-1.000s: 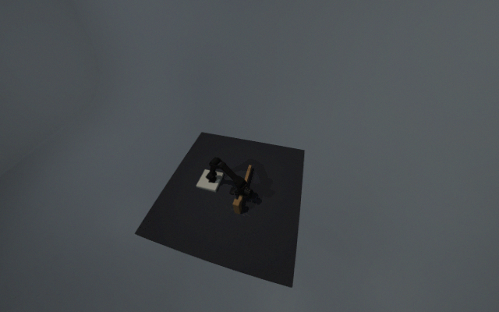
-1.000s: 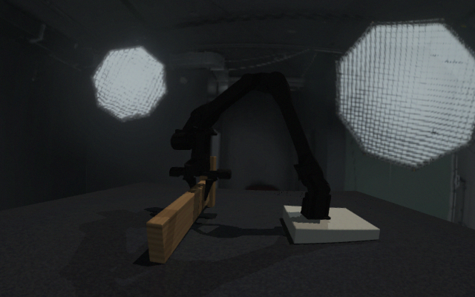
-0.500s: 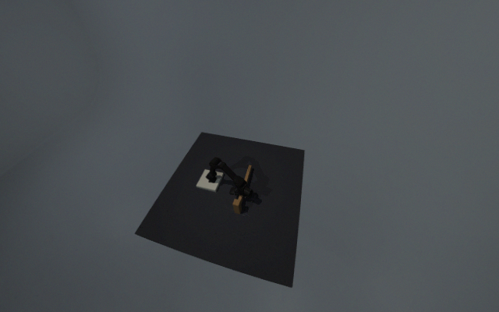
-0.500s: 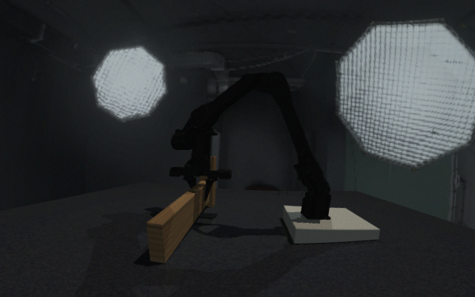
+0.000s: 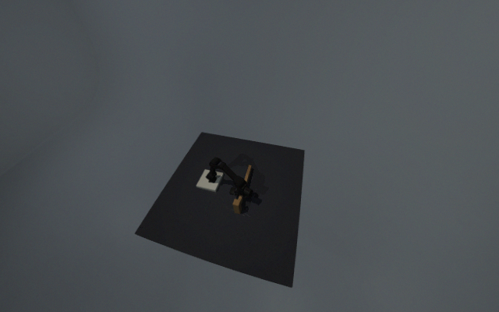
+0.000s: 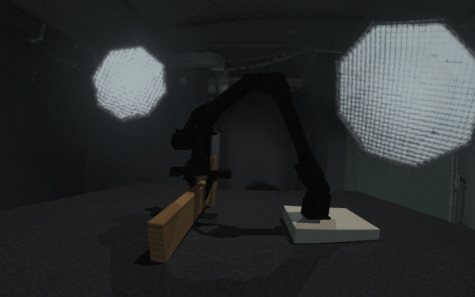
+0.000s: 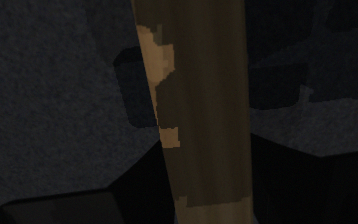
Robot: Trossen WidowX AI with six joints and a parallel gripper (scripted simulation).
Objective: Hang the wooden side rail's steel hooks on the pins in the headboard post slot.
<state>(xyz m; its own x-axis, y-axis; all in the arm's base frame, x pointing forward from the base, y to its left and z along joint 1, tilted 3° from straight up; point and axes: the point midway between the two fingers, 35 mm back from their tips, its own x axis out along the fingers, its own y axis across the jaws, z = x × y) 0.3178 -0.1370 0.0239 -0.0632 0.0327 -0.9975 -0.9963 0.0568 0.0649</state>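
Now: gripper tip 10 mm past the headboard post, 110 mm to the left of it and 40 mm below it.
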